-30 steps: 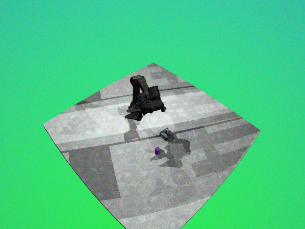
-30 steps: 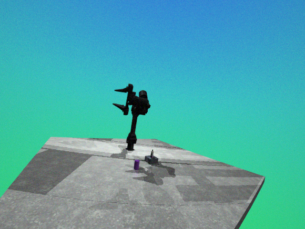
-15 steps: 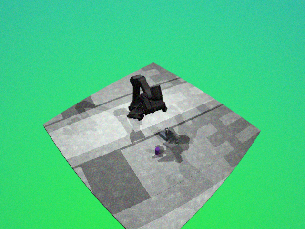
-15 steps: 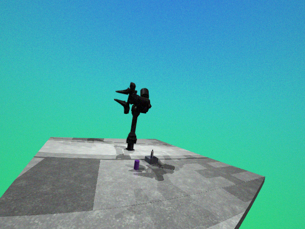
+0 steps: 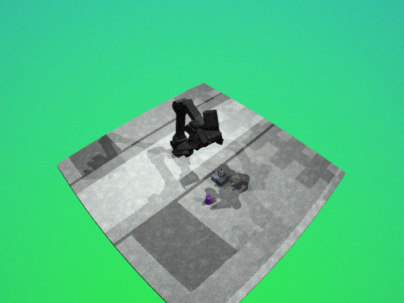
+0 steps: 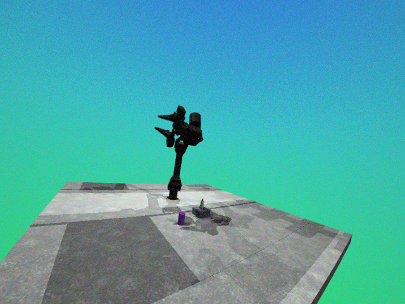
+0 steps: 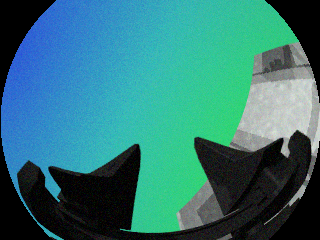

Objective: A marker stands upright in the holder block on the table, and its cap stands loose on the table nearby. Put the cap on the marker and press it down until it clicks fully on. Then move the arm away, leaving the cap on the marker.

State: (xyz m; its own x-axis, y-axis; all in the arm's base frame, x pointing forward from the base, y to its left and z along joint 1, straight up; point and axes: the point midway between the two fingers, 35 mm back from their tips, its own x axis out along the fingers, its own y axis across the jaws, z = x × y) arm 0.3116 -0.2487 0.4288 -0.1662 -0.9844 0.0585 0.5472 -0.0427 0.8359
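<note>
The purple cap is 6 cm ahead of my gripper tip, 15 cm to the left of it and 41 cm below it. Also, from my gripper tip: holder block (31 cm to the left, 41 cm below).
</note>
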